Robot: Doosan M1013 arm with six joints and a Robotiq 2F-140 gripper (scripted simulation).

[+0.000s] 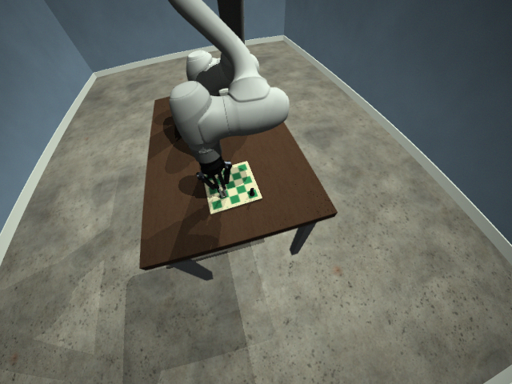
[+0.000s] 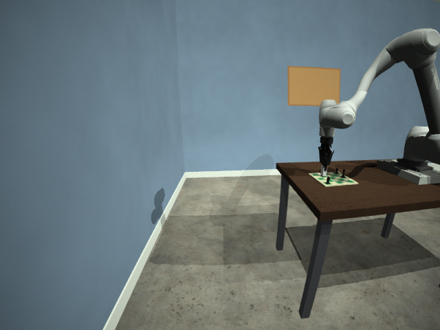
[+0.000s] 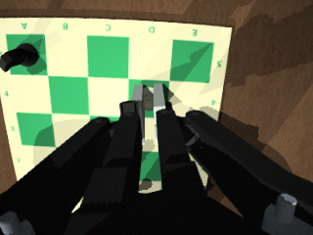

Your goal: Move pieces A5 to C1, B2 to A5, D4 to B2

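Right now the cream chessboard is 4 cm behind my hand, 4 cm to the left of it and 4 cm below it. Round my hand: small pale piece: 3 cm below; black chess piece: 5 cm ahead, 11 cm to the left, 2 cm below.
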